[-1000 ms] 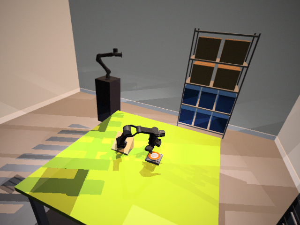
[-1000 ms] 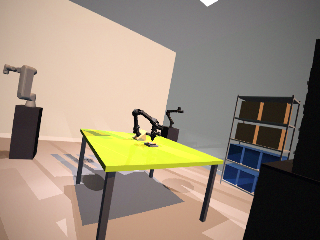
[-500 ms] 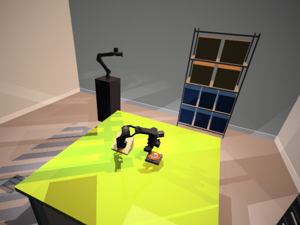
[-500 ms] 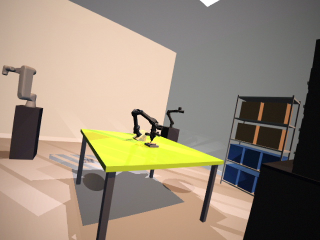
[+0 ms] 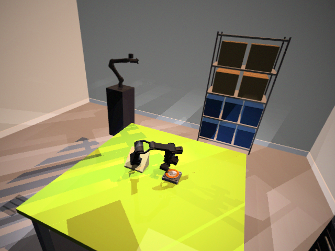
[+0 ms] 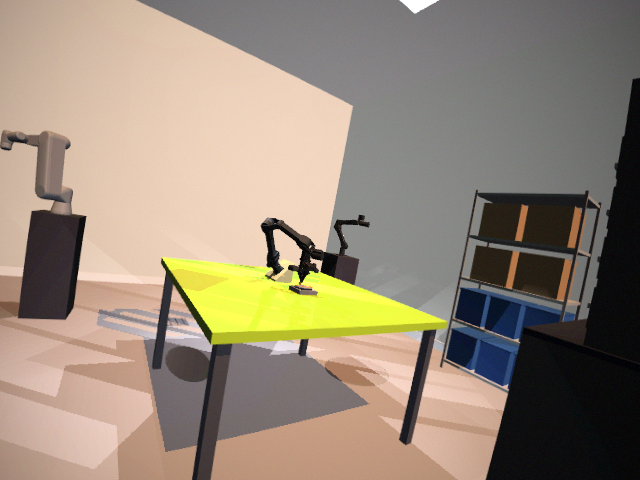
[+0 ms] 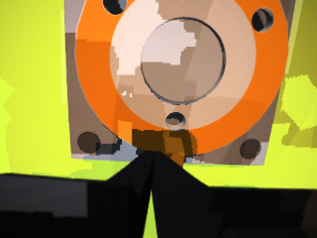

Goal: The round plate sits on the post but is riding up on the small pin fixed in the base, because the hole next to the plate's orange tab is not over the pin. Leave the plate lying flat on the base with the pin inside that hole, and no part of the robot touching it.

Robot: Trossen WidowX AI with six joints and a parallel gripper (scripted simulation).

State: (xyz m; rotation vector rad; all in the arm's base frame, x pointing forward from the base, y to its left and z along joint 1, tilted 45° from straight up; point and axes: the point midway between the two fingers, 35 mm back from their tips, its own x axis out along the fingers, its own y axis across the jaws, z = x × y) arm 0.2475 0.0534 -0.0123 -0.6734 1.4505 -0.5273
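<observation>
Now: gripper tip 50 mm short of the grey square base, 10 mm to the left of it and 20 mm above it.
</observation>
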